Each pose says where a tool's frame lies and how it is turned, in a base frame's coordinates. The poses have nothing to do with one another.
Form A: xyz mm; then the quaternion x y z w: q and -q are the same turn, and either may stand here.
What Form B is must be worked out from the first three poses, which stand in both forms.
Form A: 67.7 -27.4 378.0 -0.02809 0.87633 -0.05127 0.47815
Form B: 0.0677 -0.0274 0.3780 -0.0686 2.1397 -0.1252
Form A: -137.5 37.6 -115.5 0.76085 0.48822 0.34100 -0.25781
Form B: -0.1375 0.0376 -0.1155 -2.0632 -1.3239 -0.9247
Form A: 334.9 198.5 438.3 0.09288 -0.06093 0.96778 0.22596
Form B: 0.3349 0.1985 0.4383 0.2561 -0.1680 2.6682
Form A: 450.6 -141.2 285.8 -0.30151 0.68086 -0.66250 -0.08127
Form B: 0.4506 -0.1412 0.2858 0.9011 -2.0349 1.9801
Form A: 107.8 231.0 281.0 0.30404 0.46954 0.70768 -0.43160
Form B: 0.1078 0.2310 0.2810 -0.7580 -1.1707 -1.7644
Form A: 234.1 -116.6 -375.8 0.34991 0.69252 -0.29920 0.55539
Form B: 0.2341 -0.1166 -0.3758 0.8264 1.6355 -0.7066
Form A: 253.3 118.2 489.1 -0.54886 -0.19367 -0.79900 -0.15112
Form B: 0.2533 0.1182 0.4891 1.5759 0.5561 2.2941
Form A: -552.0 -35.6 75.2 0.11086 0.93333 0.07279 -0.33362
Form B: -0.5520 -0.0356 0.0752 -0.2894 -2.4368 -0.1900
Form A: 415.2 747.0 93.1 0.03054 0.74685 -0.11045 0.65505
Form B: 0.4152 0.7470 0.0931 0.0692 1.6933 -0.2504
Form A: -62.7 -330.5 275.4 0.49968 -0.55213 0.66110 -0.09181
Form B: -0.0627 -0.3305 0.2754 -1.4842 1.6400 -1.9636
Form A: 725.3 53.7 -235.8 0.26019 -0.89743 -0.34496 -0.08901
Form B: 0.7253 0.0537 -0.2358 -0.7741 2.6700 1.0263
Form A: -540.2 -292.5 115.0 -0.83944 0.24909 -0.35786 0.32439
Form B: -0.5402 -0.2925 0.1150 -2.2016 0.6533 -0.9386
